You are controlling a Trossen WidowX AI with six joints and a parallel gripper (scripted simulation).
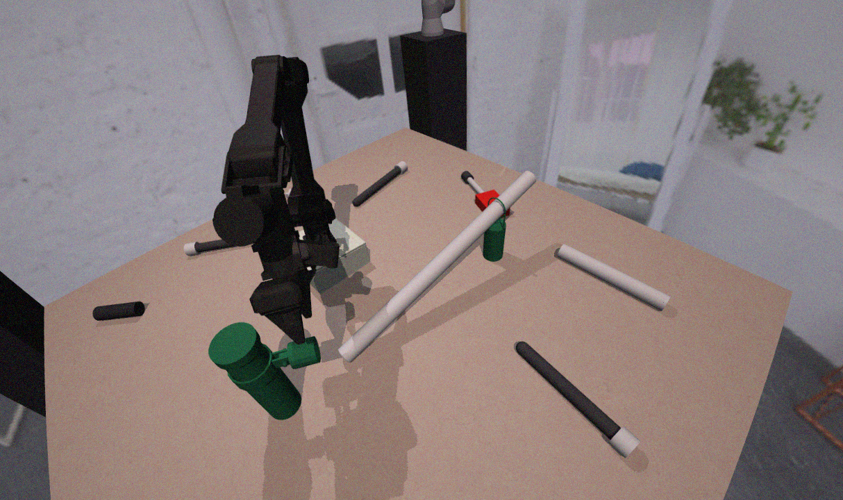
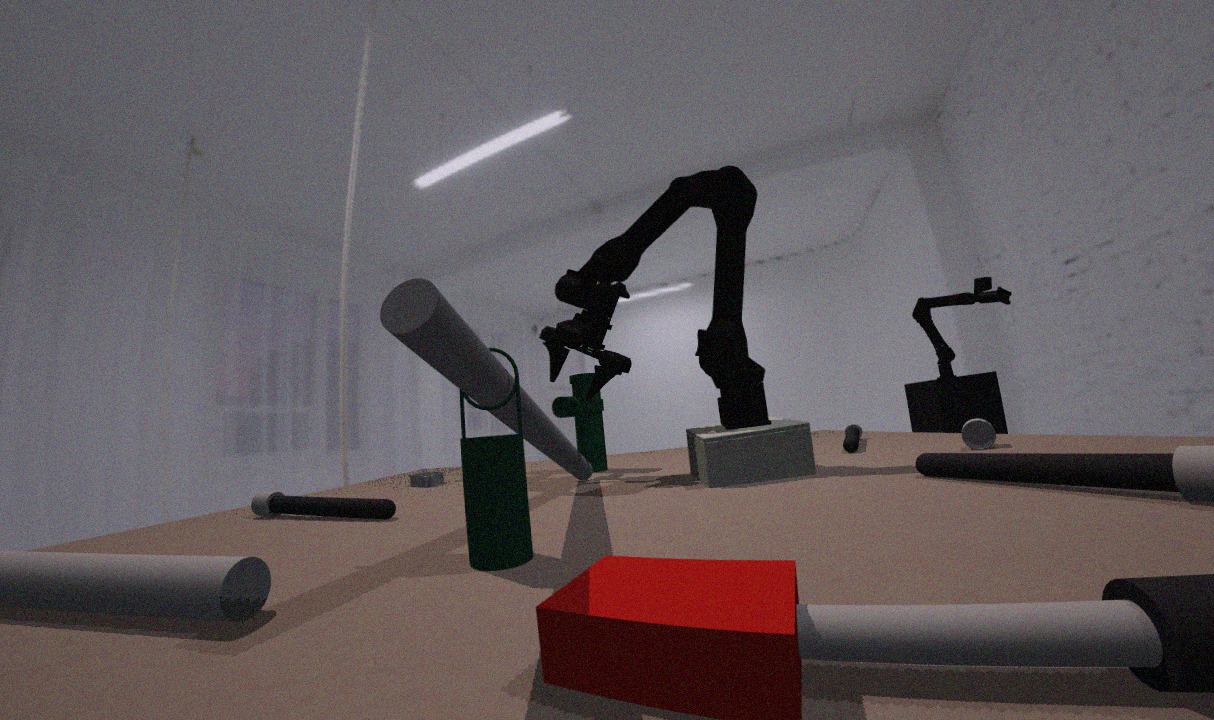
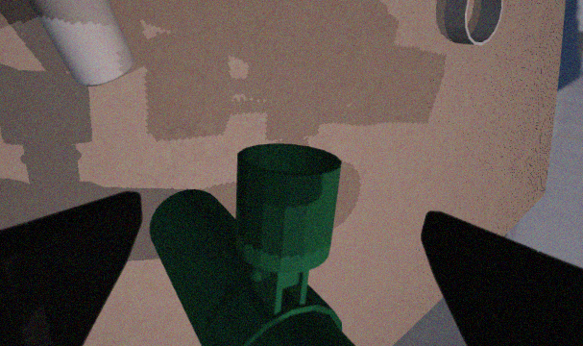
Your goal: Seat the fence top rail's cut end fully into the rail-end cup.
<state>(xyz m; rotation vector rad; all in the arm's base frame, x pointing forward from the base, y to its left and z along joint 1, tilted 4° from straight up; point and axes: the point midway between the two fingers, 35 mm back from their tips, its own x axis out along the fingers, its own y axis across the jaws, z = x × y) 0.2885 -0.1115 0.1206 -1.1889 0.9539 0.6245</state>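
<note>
Right now the green rail-end cup is 30 mm to the right of my gripper tip, 30 mm below it and 10 mm ahead of it. From my gripper tip the other things lie so: short black cylinder 450 mm behind, 390 mm to the right, 150 mm below; small green post 450 mm to the left, 80 mm behind, 60 mm below.
</note>
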